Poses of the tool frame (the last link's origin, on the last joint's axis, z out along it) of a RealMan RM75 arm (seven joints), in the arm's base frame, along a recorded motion.
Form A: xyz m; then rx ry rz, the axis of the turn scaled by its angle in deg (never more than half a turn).
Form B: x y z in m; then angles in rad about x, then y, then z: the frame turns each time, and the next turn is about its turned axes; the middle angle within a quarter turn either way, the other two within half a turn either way. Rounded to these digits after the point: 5 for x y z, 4 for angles.
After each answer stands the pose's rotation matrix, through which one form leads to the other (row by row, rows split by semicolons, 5 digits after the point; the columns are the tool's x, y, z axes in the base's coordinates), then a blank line. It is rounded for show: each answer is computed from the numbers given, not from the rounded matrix.
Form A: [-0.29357 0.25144 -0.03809 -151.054 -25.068 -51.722]
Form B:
[-0.29357 0.25144 -0.03809 -2.6602 0.5634 -0.4707]
0.75351 0.38345 0.53404; 0.18162 -0.90210 0.39145; 0.63185 -0.19797 -0.74938

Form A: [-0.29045 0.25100 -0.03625 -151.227 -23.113 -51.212]
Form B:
[-0.29045 0.25100 -0.03625 -2.6641 0.5629 -0.4438]
0.76379 0.36316 0.53360; 0.15989 -0.90739 0.38868; 0.62534 -0.21155 -0.75113

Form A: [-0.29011 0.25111 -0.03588 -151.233 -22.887 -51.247]
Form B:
[-0.29011 0.25111 -0.03588 -2.6644 0.5639 -0.4411]
0.76427 0.36081 0.53452; 0.15723 -0.90808 0.38817; 0.62544 -0.21263 -0.75074

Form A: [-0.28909 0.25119 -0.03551 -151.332 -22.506 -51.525]
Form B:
[-0.28909 0.25119 -0.03551 -2.6670 0.5686 -0.4364]
0.76371 0.35615 0.53842; 0.15297 -0.91013 0.38505; 0.62717 -0.21170 -0.74956

